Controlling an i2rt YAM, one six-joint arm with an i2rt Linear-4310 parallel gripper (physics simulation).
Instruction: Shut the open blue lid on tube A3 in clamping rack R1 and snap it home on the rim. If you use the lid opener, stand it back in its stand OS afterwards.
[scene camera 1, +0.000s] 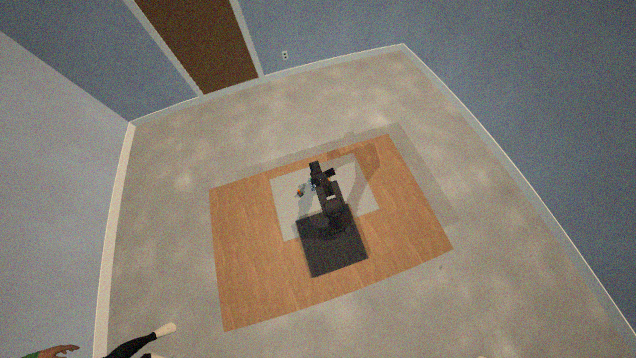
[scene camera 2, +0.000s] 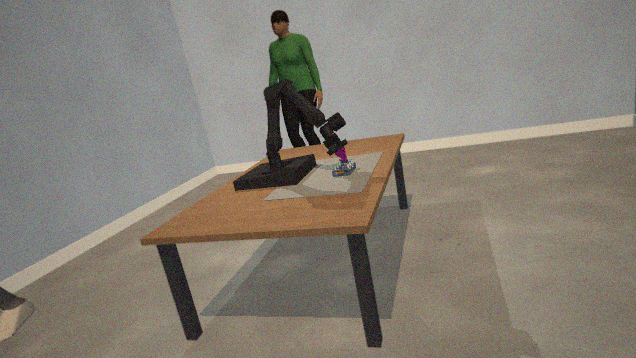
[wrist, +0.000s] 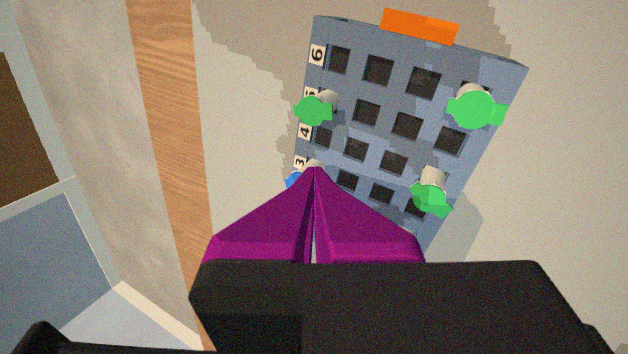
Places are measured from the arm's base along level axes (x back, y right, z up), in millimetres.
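Where they show: gripper, fingertip midpoint: (scene camera 2: 347, 162) (wrist: 314, 177); arm's base, origin of the base link: (scene camera 1: 336, 232) (scene camera 2: 277, 168).
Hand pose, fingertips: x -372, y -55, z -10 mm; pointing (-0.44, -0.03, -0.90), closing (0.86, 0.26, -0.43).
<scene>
Each offset is from my fingertips to the top centre of the thing. "pt": to the spot under its first point. Level surfaces: height alone.
The slate-blue rack {dy +10, dx +21, dz +1 mm} (wrist: 385, 95) (scene camera 2: 343, 173) stands on the light mat {dz -47 mm} (wrist: 240, 110) (scene camera 2: 295, 191). The blue lid {dy -7, dx -6, dz +1 mm} (wrist: 294, 180) shows at the rack's left edge beside the label 3 in the wrist view, partly hidden by my fingertips. A bit of its pale tube {pt dy -2, dx -6, dz -14 mm} (wrist: 314, 163) shows just beyond the tips. I cannot tell how far the lid is open. My gripper (wrist: 314, 177) (scene camera 2: 344, 159) is shut with nothing between its magenta fingers. Its tips are over or against the tube top at the lid's right side; whether they touch is not clear. The lid opener cannot be made out.
Green-lidded tubes stand in the rack: one at row 5 left (wrist: 313, 110), one at the far right corner {pt dy +58, dx +44, dz +1 mm} (wrist: 474, 109) and one at the right (wrist: 431, 198). An orange block {pt dy +73, dx +14, dz -24 mm} (wrist: 419, 26) is at the rack's far edge. A small orange-and-dark object {dy -132, dx +81, dz +38 mm} (scene camera 1: 300, 192) is on the mat.
</scene>
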